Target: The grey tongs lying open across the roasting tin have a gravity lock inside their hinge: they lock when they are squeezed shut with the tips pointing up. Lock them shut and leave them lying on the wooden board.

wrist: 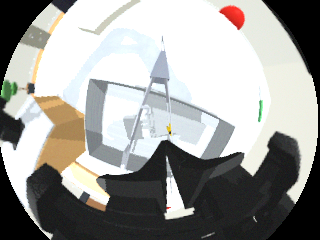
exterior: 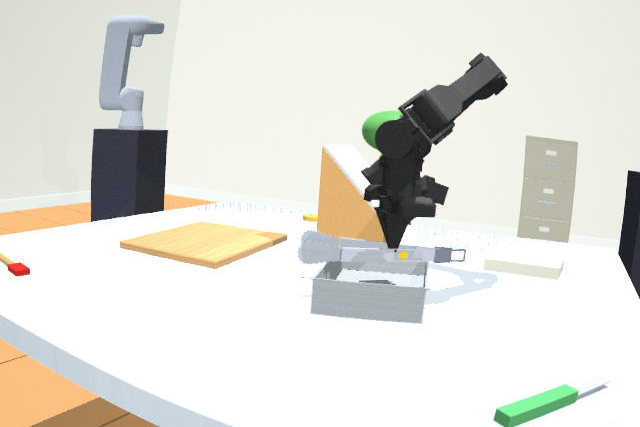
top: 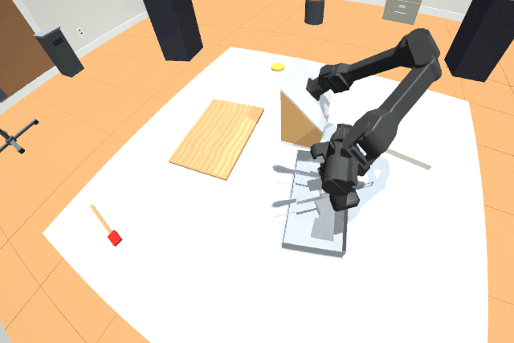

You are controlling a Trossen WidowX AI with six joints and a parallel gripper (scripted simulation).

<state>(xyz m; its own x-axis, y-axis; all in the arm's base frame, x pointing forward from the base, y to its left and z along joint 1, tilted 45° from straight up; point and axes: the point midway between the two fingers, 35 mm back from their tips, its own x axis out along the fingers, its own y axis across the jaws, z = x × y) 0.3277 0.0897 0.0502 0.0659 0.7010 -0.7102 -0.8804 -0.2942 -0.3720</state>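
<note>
Now: gripper tip 10 mm short of the grey roasting tin, 20 mm to the left of it and 40 mm above it. Also, from my gripper tip: cream block 280 mm behind, 270 mm to the left, 60 mm below; then wooden board 180 mm behind, 420 mm to the right, 60 mm below.
</note>
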